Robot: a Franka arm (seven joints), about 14 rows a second.
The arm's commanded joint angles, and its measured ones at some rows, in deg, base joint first. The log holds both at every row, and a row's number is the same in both.
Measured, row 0:
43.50, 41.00, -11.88, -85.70, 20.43, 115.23, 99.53
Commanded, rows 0 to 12:
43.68, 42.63, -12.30, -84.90, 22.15, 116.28, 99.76
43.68, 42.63, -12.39, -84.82, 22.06, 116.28, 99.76
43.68, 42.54, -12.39, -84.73, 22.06, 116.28, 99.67
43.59, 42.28, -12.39, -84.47, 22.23, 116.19, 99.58
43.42, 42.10, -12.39, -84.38, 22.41, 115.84, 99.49
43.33, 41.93, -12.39, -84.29, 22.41, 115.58, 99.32
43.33, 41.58, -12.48, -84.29, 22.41, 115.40, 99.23
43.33, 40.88, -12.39, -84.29, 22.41, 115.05, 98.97
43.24, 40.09, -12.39, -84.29, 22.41, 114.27, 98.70
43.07, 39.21, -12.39, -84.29, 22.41, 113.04, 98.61
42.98, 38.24, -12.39, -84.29, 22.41, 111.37, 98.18
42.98, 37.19, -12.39, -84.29, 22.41, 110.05, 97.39
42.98, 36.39, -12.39, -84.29, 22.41, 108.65, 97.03
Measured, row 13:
43.21, 39.46, -12.19, -84.03, 20.66, 112.94, 98.95
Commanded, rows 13 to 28:
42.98, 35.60, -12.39, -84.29, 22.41, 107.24, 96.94
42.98, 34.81, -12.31, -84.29, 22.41, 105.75, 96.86
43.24, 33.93, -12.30, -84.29, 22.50, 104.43, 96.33
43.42, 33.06, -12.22, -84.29, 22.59, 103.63, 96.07
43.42, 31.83, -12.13, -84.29, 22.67, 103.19, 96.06
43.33, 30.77, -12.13, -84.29, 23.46, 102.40, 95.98
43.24, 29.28, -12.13, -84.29, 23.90, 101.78, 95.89
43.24, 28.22, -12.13, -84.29, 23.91, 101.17, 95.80
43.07, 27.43, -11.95, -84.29, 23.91, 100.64, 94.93
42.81, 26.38, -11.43, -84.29, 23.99, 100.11, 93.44
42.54, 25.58, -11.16, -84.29, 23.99, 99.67, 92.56
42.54, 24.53, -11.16, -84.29, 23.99, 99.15, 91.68
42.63, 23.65, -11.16, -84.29, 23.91, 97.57, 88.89
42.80, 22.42, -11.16, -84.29, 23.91, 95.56, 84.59
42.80, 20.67, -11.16, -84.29, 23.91, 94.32, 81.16
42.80, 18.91, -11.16, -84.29, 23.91, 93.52, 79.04
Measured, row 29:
43.20, 23.80, -11.45, -83.53, 22.25, 96.90, 86.30
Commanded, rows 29 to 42:
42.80, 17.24, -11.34, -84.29, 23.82, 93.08, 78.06
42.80, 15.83, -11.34, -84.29, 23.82, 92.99, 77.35
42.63, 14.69, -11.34, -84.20, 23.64, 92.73, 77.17
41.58, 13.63, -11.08, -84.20, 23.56, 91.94, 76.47
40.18, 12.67, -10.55, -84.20, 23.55, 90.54, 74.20
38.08, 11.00, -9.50, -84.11, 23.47, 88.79, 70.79
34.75, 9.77, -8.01, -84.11, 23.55, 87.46, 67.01
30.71, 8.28, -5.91, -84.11, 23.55, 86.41, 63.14
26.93, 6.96, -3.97, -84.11, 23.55, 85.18, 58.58
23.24, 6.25, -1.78, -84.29, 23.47, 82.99, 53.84
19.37, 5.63, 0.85, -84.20, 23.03, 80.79, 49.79
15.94, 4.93, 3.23, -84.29, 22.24, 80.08, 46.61
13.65, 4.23, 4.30, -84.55, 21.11, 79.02, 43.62
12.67, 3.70, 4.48, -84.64, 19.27, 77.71, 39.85
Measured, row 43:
17.14, 5.74, 1.31, -83.46, 21.94, 80.35, 47.90
